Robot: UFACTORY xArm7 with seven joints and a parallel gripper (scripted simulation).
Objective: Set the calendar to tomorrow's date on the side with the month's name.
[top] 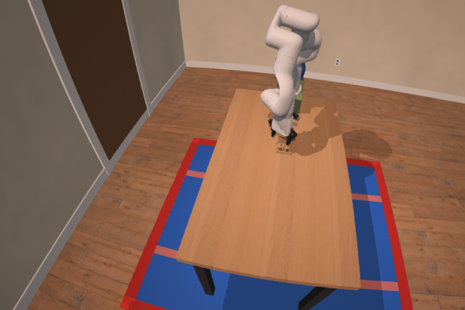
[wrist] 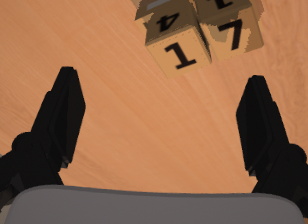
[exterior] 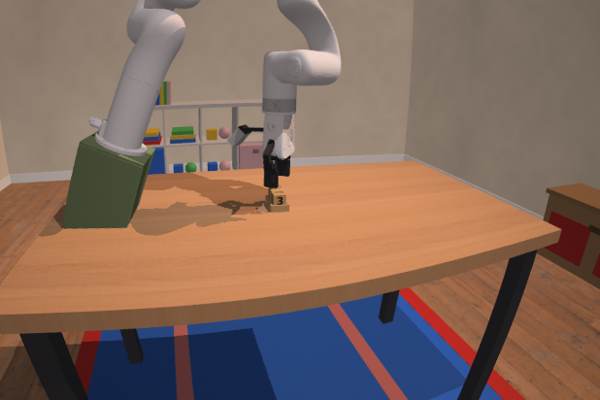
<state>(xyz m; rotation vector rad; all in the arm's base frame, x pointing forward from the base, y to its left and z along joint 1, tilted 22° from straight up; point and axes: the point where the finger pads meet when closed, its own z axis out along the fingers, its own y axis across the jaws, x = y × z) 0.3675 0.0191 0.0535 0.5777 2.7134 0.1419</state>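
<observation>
The wooden digit cube lies 1 cm to the left of my hand and 6 cm below it. The rest, counted from my hand: low tray (3 cm to the left, 7 cm below); then wooden cube (4 cm to the left, 6 cm below).
</observation>
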